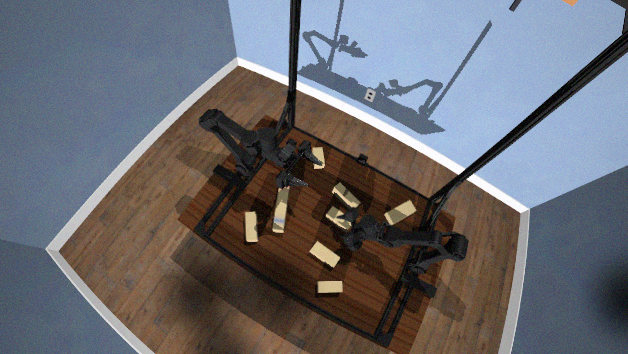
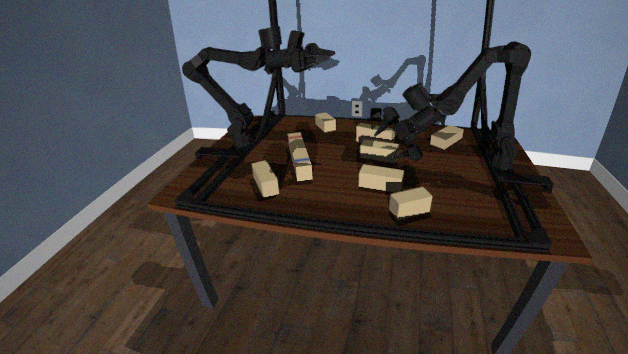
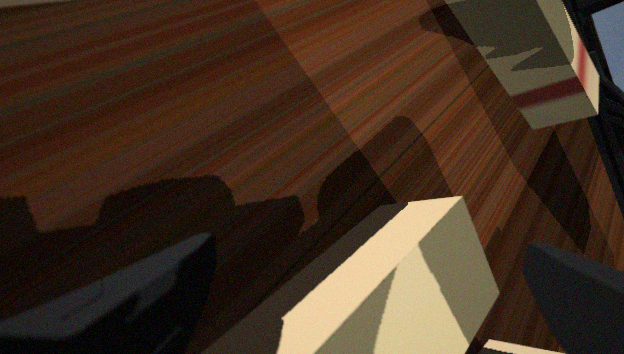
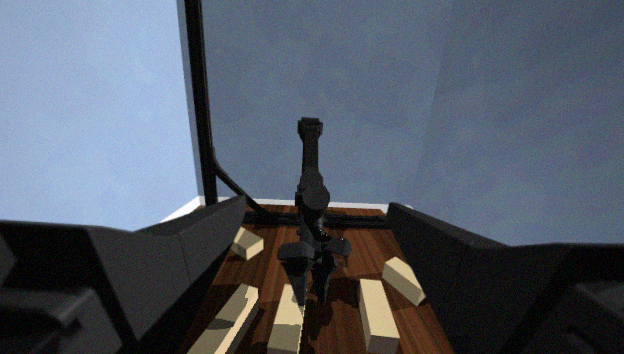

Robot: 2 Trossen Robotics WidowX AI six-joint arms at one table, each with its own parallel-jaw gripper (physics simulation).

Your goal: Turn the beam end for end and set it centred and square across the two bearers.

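Frame: origin at the left arm's base, x right, y ahead, z up, level; metres.
Seen in the pictures: left gripper, between the fingertips: (image 1: 338, 226) (image 2: 381, 147) (image 3: 367, 252) (image 4: 312, 304); right gripper, between the fingertips: (image 1: 315, 175) (image 2: 332, 55) (image 4: 318, 205); left arm's base, origin of its link: (image 1: 414, 265) (image 2: 501, 166); right arm's base, origin of its link: (image 1: 247, 171) (image 2: 242, 145).
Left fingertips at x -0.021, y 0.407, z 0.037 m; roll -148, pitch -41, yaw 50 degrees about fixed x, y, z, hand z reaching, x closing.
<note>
Offsets run from my left fingertips to a thing's middle. "*": to the spot under its first point.
The beam {dx -0.032, dy +0.269, dz -0.032 m} (image 1: 281, 211) (image 2: 299, 156) is a long pale block with a red band near its far end and a blue band near its near end. It lies flat on the table, left of the middle. The two bearers {dx +0.152, dy +0.032, dz -0.025 m} (image 1: 345, 194) (image 1: 337, 217) (image 2: 375, 131) {dx +0.043, dy +0.008, dz -0.033 m} (image 2: 379, 147) lie side by side on the table to its right, with nothing on them. My left gripper (image 1: 347, 228) (image 2: 398, 140) is open and empty, low beside the nearer bearer {* dx +0.019, dy +0.015, dz -0.015 m} (image 3: 381, 267). My right gripper (image 1: 305, 168) (image 2: 323, 54) is open and empty, held level high above the beam's far end.
Loose pale blocks lie around: one left of the beam {dx -0.195, dy +0.324, dz -0.032 m} (image 1: 251, 226) (image 2: 265, 178), one at the back {* dx +0.263, dy +0.245, dz -0.010 m} (image 1: 318, 157) (image 2: 325, 121), one at the right (image 1: 400, 211) (image 2: 446, 136), two near the front {* dx -0.133, dy -0.006, dz -0.010 m} (image 1: 324, 253) {* dx -0.246, dy -0.092, dz -0.006 m} (image 1: 329, 286) (image 2: 380, 177) (image 2: 410, 201). A black frame (image 1: 291, 88) borders the table.
</note>
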